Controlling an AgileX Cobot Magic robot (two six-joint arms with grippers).
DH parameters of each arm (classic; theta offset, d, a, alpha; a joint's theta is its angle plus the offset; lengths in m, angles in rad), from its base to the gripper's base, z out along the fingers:
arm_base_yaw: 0 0.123 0 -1.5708
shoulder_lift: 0.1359 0 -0.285 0
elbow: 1.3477 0 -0.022 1.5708
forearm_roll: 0 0.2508 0 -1.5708
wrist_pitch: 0 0 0.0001 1.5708
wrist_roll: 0 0.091 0 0
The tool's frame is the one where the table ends.
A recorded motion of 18 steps. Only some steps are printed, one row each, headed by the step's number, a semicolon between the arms.
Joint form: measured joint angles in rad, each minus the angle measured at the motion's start. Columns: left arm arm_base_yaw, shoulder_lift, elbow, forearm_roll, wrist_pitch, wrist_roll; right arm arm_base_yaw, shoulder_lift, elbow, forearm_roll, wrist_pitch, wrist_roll.
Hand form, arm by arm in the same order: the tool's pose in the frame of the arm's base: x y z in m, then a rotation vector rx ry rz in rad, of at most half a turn. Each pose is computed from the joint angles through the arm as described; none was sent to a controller.
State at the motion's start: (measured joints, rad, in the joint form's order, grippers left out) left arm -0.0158 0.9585 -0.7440 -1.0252 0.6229 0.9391; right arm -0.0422 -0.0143 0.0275 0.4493 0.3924 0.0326
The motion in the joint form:
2: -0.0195 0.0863 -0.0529 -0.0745 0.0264 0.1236; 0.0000 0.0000 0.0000 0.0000 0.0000 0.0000
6: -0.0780 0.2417 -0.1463 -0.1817 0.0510 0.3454; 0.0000 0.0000 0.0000 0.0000 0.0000 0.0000
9: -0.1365 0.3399 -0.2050 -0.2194 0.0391 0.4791; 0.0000 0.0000 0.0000 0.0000 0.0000 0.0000
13: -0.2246 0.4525 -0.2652 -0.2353 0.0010 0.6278; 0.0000 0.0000 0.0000 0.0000 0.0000 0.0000
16: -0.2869 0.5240 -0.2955 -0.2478 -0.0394 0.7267; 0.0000 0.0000 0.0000 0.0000 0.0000 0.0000
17: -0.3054 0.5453 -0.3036 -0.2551 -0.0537 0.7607; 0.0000 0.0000 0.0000 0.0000 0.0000 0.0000
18: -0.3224 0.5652 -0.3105 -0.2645 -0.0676 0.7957; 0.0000 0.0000 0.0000 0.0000 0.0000 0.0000
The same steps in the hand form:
2: 0.2083 -0.0565 0.3319 0.4446 1.9765 -0.5683; 0.0523 0.0130 0.1729 0.3431 1.8408 0.4383
6: 0.2419 -0.0761 0.3308 0.6338 1.9178 -0.5948; 0.0523 0.0130 0.1729 0.3431 1.8408 0.4383
9: 0.2625 -0.0940 0.3257 0.7679 1.8721 -0.5792; 0.0523 0.0130 0.1729 0.3431 1.8408 0.4383
13: 0.2828 -0.1215 0.3129 0.9424 1.8165 -0.5351; 0.0523 0.0130 0.1729 0.3431 1.8408 0.4383
16: 0.2934 -0.1419 0.3007 1.0506 1.7781 -0.4963; 0.0523 0.0130 0.1729 0.3431 1.8408 0.4383
17: 0.2962 -0.1482 0.2966 1.0819 1.7644 -0.4822; 0.0523 0.0130 0.1729 0.3431 1.8408 0.4383
18: 0.2988 -0.1540 0.2926 1.1110 1.7503 -0.4682; 0.0523 0.0130 0.1729 0.3431 1.8408 0.4383

